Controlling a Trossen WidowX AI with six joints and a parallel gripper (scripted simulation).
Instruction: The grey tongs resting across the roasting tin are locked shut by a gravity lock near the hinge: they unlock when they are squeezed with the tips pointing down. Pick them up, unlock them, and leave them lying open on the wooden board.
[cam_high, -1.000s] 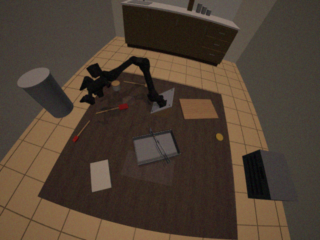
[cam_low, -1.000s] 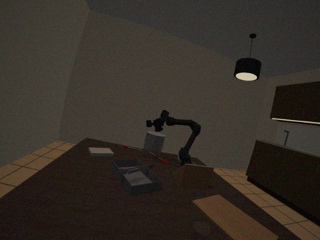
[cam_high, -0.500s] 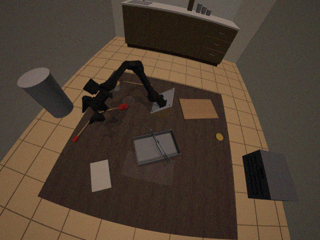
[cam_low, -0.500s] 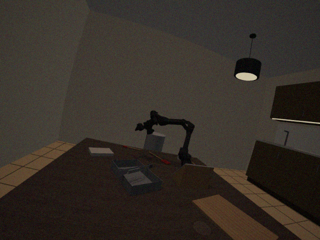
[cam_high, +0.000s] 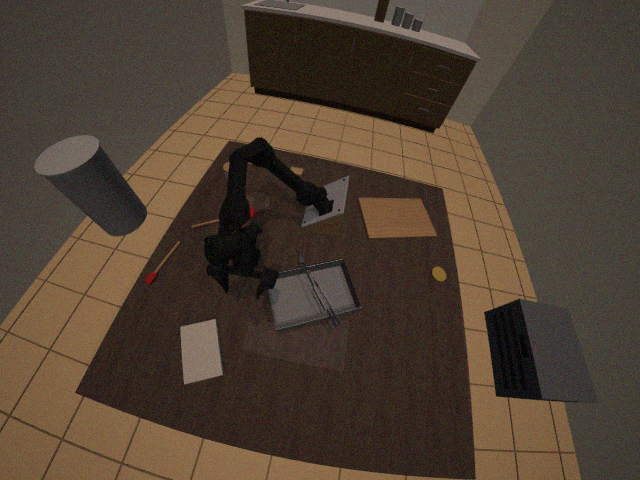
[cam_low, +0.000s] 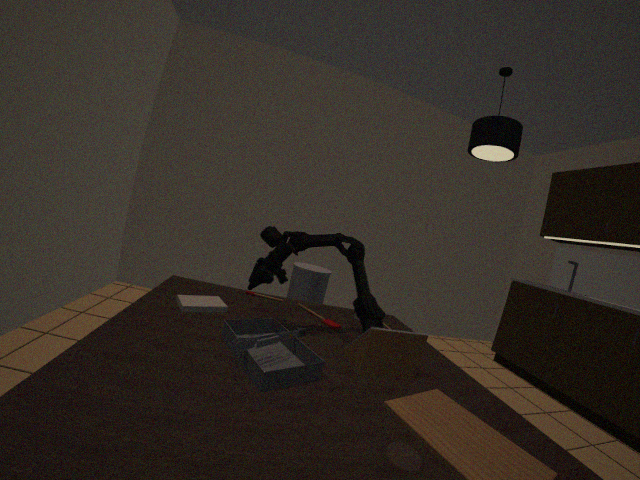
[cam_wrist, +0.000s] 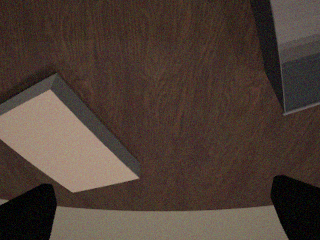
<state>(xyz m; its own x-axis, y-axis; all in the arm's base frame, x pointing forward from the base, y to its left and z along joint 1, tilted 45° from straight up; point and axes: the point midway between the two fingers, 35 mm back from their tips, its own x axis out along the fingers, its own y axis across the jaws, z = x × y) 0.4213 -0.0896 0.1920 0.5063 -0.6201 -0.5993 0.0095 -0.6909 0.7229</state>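
My gripper tip is now 9 cm past the grey roasting tin, 21 cm to the right of it and 13 cm above it. The rest, counted from my gripper tip: yellow lock piece (16 cm behind, 18 cm to the left, 9 cm below); white block (17 cm ahead, 11 cm to the right, 14 cm below); red-tipped spatula (7 cm behind, 39 cm to the right, 15 cm below).
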